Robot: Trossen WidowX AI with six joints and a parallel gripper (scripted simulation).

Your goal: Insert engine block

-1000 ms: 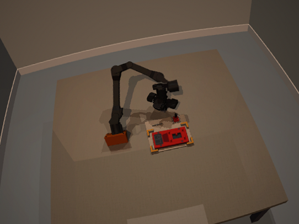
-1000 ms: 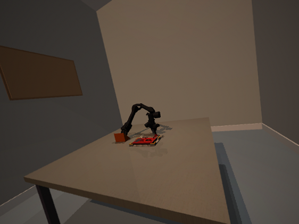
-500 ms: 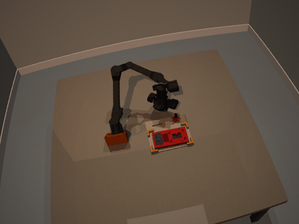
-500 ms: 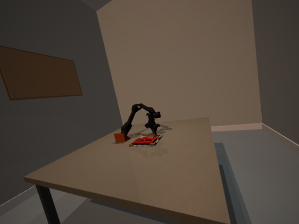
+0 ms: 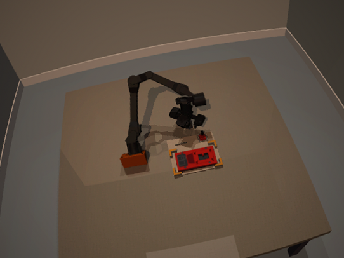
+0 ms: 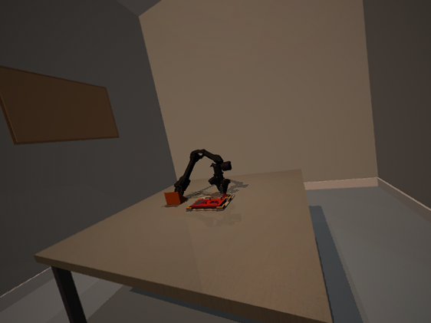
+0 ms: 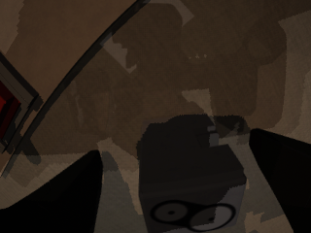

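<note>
The engine block lies 2 cm above my gripper tip and 1 cm behind it.
</note>
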